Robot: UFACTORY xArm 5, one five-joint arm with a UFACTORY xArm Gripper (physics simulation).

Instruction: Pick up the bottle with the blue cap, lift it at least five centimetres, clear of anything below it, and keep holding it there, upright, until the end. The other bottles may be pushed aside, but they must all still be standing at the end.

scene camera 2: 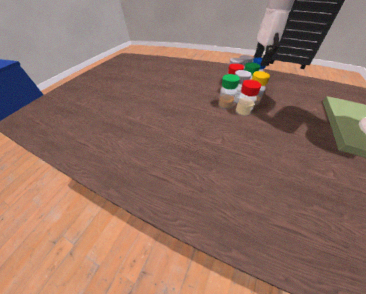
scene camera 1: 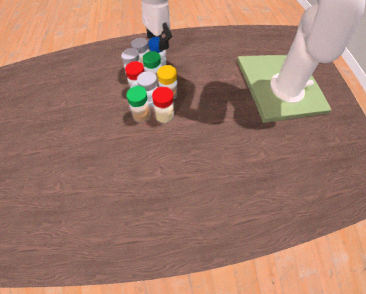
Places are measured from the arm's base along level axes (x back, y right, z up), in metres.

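Where they show: gripper, fingertip midpoint: (scene camera 2: 260, 61) (scene camera 1: 157, 43); arm's base, origin of the base link: (scene camera 1: 287, 88).
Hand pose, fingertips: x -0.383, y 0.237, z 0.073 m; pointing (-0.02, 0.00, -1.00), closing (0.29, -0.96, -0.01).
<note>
Things, the pixels of their top centre, and the offset from my fingertips.
- bottle with the blue cap, middle of its top: (scene camera 1: 156, 41) (scene camera 2: 260, 59) dx -0.002, dy +0.001, dz +0.007 m
- green-capped bottle, middle of its top: (scene camera 1: 151, 56) (scene camera 2: 252, 65) dx -0.034, dy -0.068, dz +0.007 m
The bottle with the blue cap (scene camera 1: 154, 45) (scene camera 2: 258, 62) stands upright at the back right of a tight group of bottles, its body mostly hidden. My gripper (scene camera 1: 157, 40) (scene camera 2: 264, 54) is open and empty, pointing down at the blue cap. In the scene camera 1 view one black finger overlaps the cap's right side and the other shows behind its left side. How far down the fingers reach around the cap is hard to tell.
A green-capped bottle (scene camera 1: 151, 61) stands right in front, a grey-capped one (scene camera 1: 139, 46) to the left, a yellow-capped one (scene camera 1: 167, 76) (scene camera 2: 260, 79) nearer the front. Several more stand upright close by. The arm's green base plate (scene camera 1: 250, 75) (scene camera 2: 340, 120) lies to the right.
</note>
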